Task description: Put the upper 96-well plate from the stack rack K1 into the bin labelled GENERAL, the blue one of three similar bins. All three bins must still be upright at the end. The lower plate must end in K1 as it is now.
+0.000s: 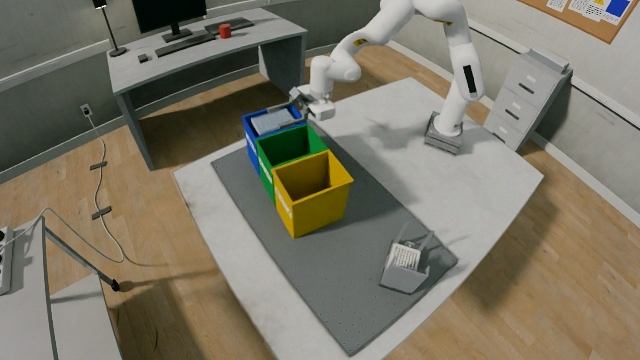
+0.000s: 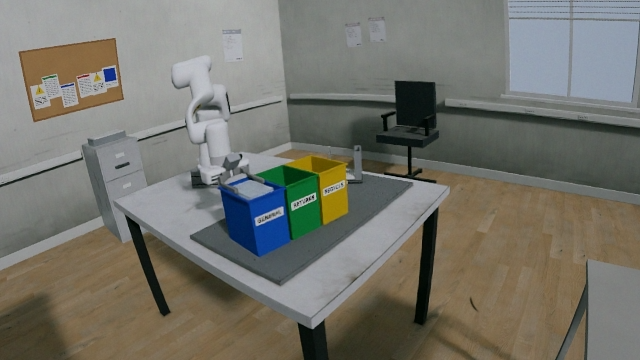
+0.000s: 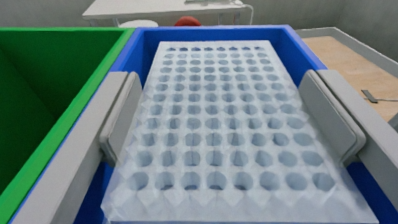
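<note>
In image 1 I see a yellow bin (image 1: 316,187), along with a green bin (image 1: 301,140) and a blue general bin (image 1: 250,135). Image 2 gives me the green bin (image 2: 301,195) again, and with it the blue general bin (image 2: 260,225). The green bin (image 3: 53,65) is there for me once more, while in image 3 the yellow bin is out of frame.
</note>
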